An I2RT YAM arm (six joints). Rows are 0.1 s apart.
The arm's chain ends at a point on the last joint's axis. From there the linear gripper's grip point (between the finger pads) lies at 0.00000 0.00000 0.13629 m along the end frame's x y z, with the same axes.
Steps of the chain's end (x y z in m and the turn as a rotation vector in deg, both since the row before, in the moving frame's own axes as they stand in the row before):
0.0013, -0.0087, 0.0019, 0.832, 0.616, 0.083
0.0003, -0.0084, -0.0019, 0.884, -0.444, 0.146
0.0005, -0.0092, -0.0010, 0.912, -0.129, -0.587
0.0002, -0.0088, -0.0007, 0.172, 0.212, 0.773
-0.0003, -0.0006, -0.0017, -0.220, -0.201, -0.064
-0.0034, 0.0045, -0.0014, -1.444, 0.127, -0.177
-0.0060, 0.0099, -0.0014, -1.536, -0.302, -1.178
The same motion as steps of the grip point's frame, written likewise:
0.0028, -0.0107, 0.0019, 0.832, 0.616, 0.083
-0.0008, -0.0105, -0.0019, 0.884, -0.444, 0.146
0.0002, -0.0114, -0.0010, 0.912, -0.129, -0.587
0.0007, -0.0092, -0.0007, 0.172, 0.212, 0.773
-0.0008, -0.0001, -0.0017, -0.220, -0.201, -0.064
-0.0031, 0.0079, -0.0014, -1.444, 0.127, -0.177
-0.0067, 0.0136, -0.0015, -1.536, -0.302, -1.178

